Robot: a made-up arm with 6 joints. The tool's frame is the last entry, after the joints.
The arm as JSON. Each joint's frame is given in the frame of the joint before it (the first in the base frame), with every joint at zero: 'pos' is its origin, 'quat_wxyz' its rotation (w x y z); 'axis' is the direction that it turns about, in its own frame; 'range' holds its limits. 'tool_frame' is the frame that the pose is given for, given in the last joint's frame.
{
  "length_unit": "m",
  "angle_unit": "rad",
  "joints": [
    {
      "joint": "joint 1",
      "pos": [
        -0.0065,
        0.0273,
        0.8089
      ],
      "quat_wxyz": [
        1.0,
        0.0,
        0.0,
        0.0
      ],
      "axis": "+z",
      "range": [
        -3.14,
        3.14
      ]
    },
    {
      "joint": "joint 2",
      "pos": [
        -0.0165,
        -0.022,
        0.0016
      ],
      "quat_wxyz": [
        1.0,
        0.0,
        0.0,
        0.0
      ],
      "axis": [
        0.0,
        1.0,
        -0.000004
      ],
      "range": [
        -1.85,
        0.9
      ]
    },
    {
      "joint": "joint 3",
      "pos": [
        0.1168,
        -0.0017,
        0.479
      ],
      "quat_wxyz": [
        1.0,
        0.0,
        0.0,
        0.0
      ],
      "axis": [
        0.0,
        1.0,
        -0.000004
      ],
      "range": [
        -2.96,
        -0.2
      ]
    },
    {
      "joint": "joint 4",
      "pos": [
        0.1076,
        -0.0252,
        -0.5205
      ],
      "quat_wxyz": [
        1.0,
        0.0,
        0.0,
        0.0
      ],
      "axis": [
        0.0,
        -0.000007,
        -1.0
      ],
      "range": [
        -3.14,
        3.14
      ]
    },
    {
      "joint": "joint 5",
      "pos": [
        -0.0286,
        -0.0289,
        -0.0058
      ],
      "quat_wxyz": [
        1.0,
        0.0,
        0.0,
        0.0
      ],
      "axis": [
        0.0,
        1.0,
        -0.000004
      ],
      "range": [
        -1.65,
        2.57
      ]
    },
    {
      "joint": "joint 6",
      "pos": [
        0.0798,
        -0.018,
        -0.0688
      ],
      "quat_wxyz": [
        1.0,
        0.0,
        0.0,
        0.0
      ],
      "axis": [
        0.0,
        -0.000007,
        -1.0
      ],
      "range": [
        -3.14,
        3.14
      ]
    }
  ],
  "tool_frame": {
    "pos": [
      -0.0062,
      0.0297,
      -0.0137
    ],
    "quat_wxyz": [
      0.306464,
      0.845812,
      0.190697,
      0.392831
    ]
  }
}
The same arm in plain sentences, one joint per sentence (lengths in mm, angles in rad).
The arm has six revolute joints in a row. What follows holds with every joint at zero, and every direction is one of the base frame's. The first joint is mounted 6.5 mm along -x and 27.3 mm along +y and 808.9 mm along +z from the base frame's origin and rotates about +z, from -3.14 to 3.14 rad. The second joint is mounted 16.5 mm along -x and 22 mm along -y and 1.6 mm along +z from the first joint and rotates about +y, from -1.85 to 0.9 rad. The third joint is mounted 116.8 mm along +x and 1.7 mm along -y and 479 mm along +z from the second joint and rotates about +y, from -2.96 to -0.2 rad. The fourth joint is mounted 107.6 mm along +x and 25.2 mm along -y and 520.5 mm along -z from the third joint and rotates about -z, from -3.14 to 3.14 rad. The fifth joint is mounted 28.6 mm along -x and 28.9 mm along -y and 5.8 mm along -z from the fourth joint and rotates about +y, from -1.65 to 2.57 rad. The sixth joint is mounted 79.8 mm along +x and 18 mm along -y and 68.8 mm along -z from the fifth joint and rotates about -z, from -3.14 to 3.14 rad. The tool frame, which is the frame that the pose is given for, is mounted 6.2 mm along -x and 29.7 mm along +y and 13.7 mm along -z from the sixth joint; its axes are the base frame's turned by roll 2.2165, pitch -0.5795 and yaw 0.7387 rad (as in URDF: about the fixed x, then y, then z).
